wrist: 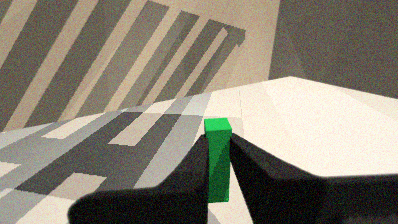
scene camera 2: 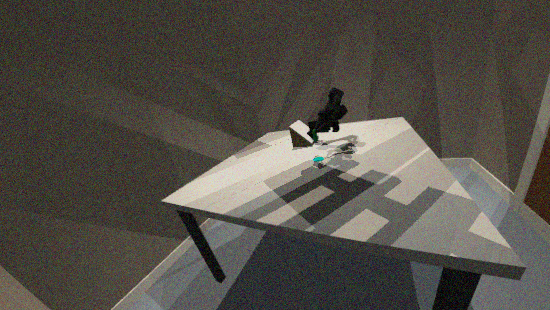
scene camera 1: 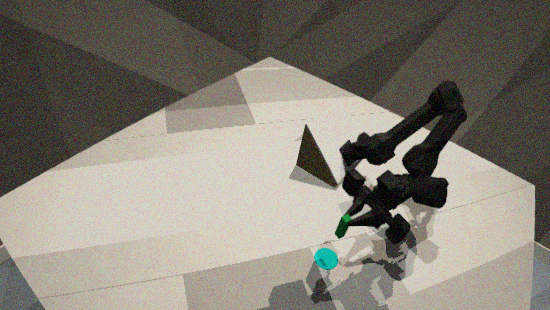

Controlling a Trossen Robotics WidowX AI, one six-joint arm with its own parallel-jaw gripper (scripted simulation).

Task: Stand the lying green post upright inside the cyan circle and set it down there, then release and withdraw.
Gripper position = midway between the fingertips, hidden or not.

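Note:
The gripper [scene camera 1: 345, 221], which the wrist view shows as well, the gripper [wrist: 217, 139] being visible there, holds a green post [wrist: 218, 131].

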